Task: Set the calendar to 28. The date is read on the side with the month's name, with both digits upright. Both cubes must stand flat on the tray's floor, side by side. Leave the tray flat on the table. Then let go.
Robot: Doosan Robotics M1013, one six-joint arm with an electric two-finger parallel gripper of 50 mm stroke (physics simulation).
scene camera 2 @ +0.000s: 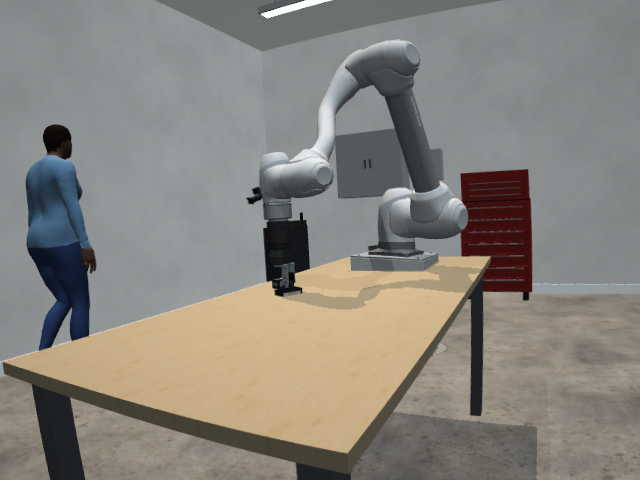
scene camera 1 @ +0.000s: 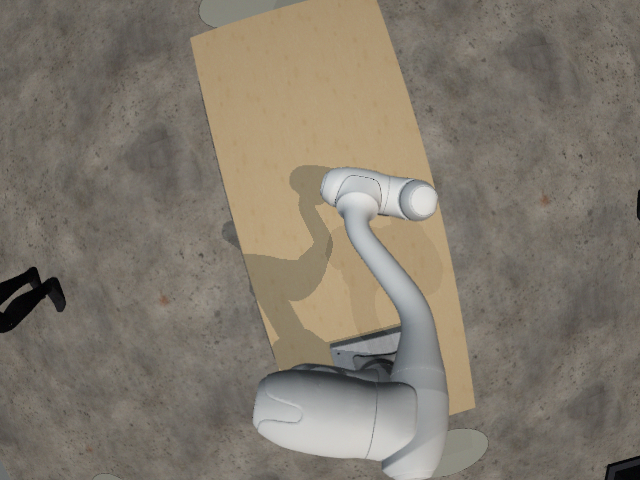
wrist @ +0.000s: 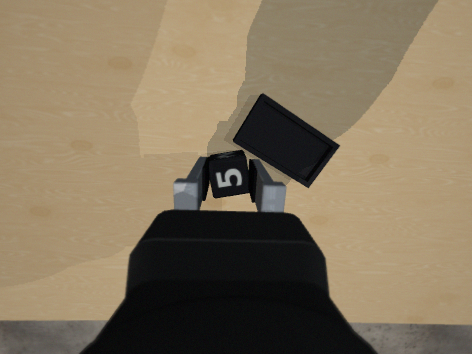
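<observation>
My gripper (scene camera 2: 284,275) (wrist: 229,171) is shut on a black cube (wrist: 229,173), one finger on each side. The cube's top face shows a white 5 turned on its side; a pale marking on its far face is unreadable. Whether the cube touches the table cannot be told. The black tray (scene camera 2: 289,292) (wrist: 325,162) lies flat on the table, open side up and empty, turned at an angle to the upper right of the cube in the wrist view. The second cube does not show in the wrist view; dark shapes by the fingers in scene camera 2 are too small to tell apart. The arm hides gripper, cubes and tray in scene camera 1.
The wooden table (scene camera 1: 310,93) (scene camera 2: 232,361) (wrist: 60,125) has an edge near the bottom of the wrist view. The robot's base plate (scene camera 2: 385,262) stands on its far part in scene camera 2. A person (scene camera 2: 54,201) stands to the left of the table.
</observation>
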